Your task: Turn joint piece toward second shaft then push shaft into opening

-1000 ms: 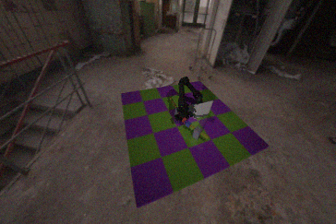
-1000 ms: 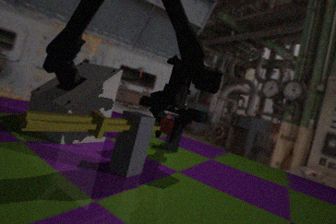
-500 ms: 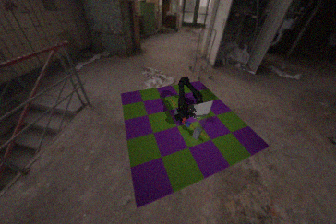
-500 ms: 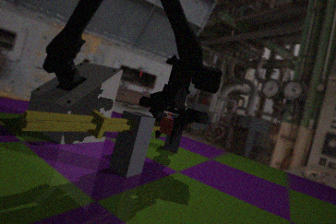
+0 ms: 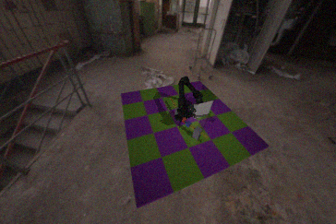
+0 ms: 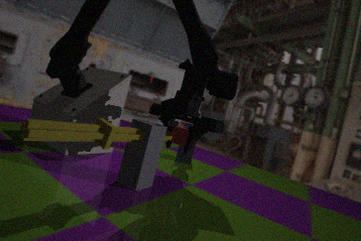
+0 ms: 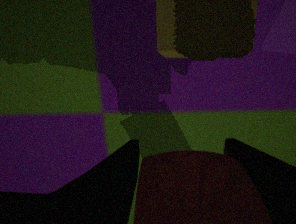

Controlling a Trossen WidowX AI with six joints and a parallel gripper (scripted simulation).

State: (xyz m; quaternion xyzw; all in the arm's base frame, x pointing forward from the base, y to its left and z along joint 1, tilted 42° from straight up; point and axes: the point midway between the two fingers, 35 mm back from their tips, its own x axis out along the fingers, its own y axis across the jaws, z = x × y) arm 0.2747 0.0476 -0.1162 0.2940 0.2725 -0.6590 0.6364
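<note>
The red square joint piece is 2 cm to the left of my gripper tip and 4 cm above it.
</note>
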